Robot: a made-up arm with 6 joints.
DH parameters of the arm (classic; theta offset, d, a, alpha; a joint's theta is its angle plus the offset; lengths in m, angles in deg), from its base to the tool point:
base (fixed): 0 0.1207 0 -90
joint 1: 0 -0.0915 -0.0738 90
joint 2: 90 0.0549 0.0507 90
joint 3: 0 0.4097 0.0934 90
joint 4: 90 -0.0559 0.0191 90
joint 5: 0 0.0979 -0.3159 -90
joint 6: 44.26 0 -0.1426 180
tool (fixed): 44.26 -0.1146 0 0
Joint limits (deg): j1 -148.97..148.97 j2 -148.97..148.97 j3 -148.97..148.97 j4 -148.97..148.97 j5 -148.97..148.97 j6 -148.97..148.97
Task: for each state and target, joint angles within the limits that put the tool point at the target. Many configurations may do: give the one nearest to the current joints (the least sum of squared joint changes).
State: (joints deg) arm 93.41 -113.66 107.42 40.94 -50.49 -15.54
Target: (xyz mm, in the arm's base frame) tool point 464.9 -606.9 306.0
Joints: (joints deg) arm 81.81 -125.77 112.88 46.88 -54.87 -11.32
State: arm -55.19 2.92 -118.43 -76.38 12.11 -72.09
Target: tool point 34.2 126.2 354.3
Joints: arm -37.18 -21.84 -133.15 -54.90 20.37 -76.19
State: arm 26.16 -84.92 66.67 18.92 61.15 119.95
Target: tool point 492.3 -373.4 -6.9
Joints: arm 66.52 -64.27 39.51 48.89 55.22 99.84
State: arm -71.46 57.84 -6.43 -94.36 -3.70 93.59
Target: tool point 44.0 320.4 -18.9
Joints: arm -75.66 104.79 17.71 -139.45 -10.65 101.58
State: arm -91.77 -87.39 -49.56 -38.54 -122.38 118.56
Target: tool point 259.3 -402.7 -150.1
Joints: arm -83.62 -118.40 -79.21 -58.13 -101.06 104.54
